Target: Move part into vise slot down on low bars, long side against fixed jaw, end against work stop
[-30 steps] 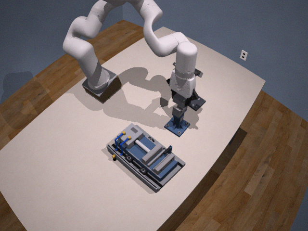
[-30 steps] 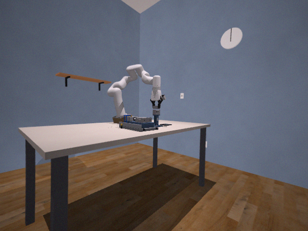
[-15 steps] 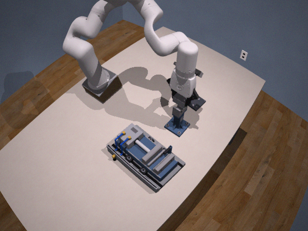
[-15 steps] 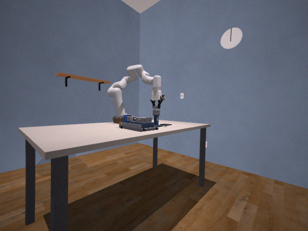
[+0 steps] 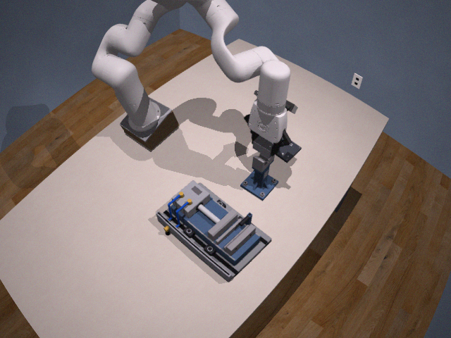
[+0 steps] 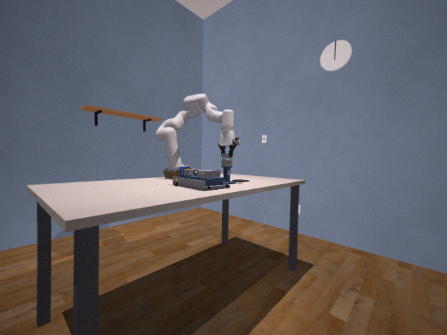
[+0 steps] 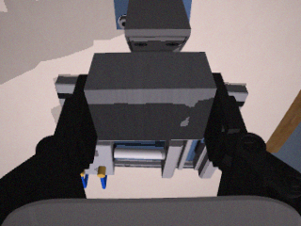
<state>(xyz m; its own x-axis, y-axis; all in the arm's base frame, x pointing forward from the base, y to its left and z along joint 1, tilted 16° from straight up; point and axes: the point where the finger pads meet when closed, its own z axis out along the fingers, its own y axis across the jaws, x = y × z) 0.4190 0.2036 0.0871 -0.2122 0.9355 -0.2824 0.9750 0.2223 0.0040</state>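
The work stop is 11 cm ahead of my hand, 17 cm to the right of it and 11 cm below it. Round my hand: white cylinder rod (3 cm ahead, 23 cm to the right, 12 cm below); blue post (11 cm ahead, 15 cm to the right, 14 cm below); part (2 cm below).
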